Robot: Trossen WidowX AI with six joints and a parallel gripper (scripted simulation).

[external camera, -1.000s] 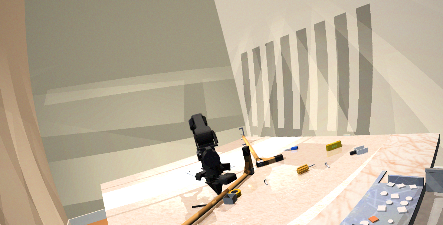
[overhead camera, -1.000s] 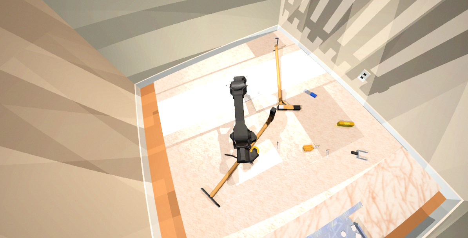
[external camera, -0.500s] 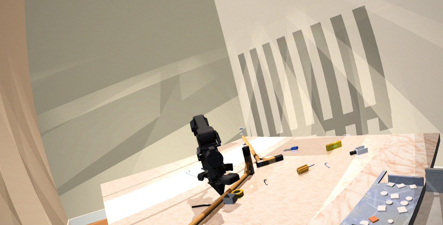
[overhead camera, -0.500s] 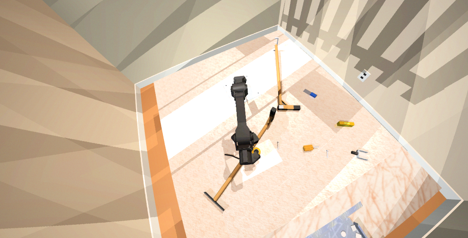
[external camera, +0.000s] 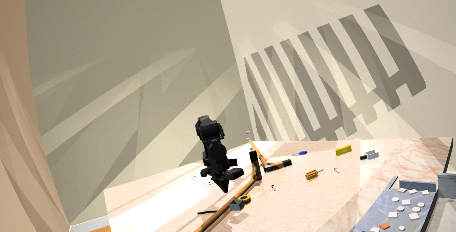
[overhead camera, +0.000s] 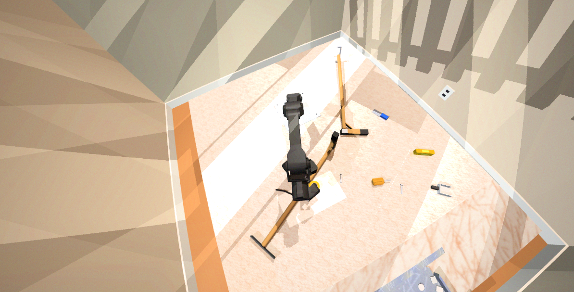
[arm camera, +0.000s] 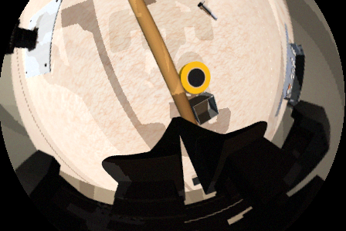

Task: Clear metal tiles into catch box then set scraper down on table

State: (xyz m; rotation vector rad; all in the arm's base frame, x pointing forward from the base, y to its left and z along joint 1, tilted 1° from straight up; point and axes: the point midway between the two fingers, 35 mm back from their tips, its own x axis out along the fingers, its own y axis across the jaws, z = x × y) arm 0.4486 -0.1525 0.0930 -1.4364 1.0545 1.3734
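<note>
The long scraper is 30 mm ahead of my gripper tip, 10 mm to the right of it and 10 mm above it. From my gripper tip the other things lie so: grey box: 60 mm ahead, 50 mm below; then yellow tape roll: 50 mm to the left, 50 mm below, 30 mm ahead; then black strip: 90 mm to the right, 50 mm below.
</note>
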